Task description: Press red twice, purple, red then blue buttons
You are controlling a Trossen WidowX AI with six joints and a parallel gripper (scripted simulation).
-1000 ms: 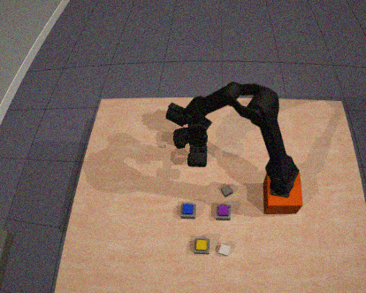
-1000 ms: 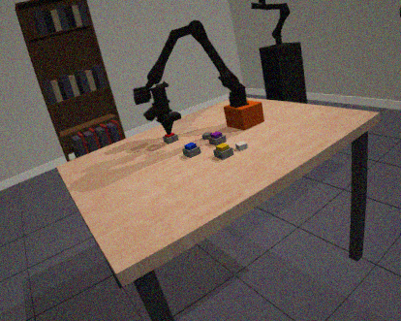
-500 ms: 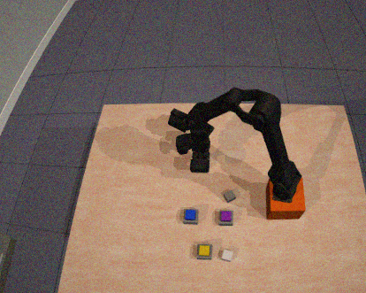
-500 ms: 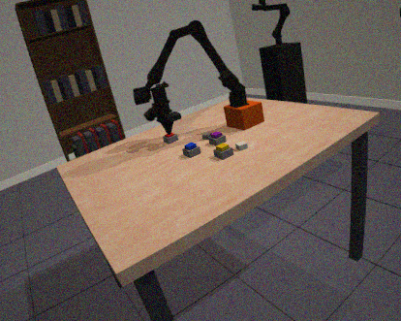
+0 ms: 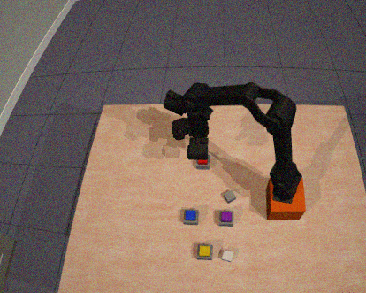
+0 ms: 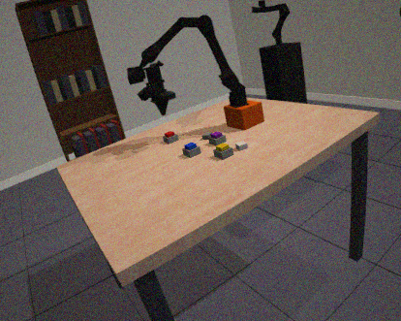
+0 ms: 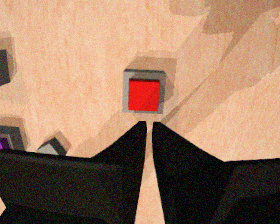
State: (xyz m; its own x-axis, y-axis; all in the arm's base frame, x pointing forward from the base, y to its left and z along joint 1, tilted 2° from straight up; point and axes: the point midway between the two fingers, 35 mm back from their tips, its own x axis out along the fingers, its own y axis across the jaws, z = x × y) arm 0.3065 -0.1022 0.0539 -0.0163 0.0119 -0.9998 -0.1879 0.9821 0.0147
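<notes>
The purple button lies 130 mm behind my gripper tip, 200 mm to the left of it and 90 mm below it. From my gripper tip the other things lie so: grey block 130 mm behind, 110 mm to the left, 110 mm below; blue button 20 mm behind, 220 mm to the left, 90 mm below; red button 90 mm below.
</notes>
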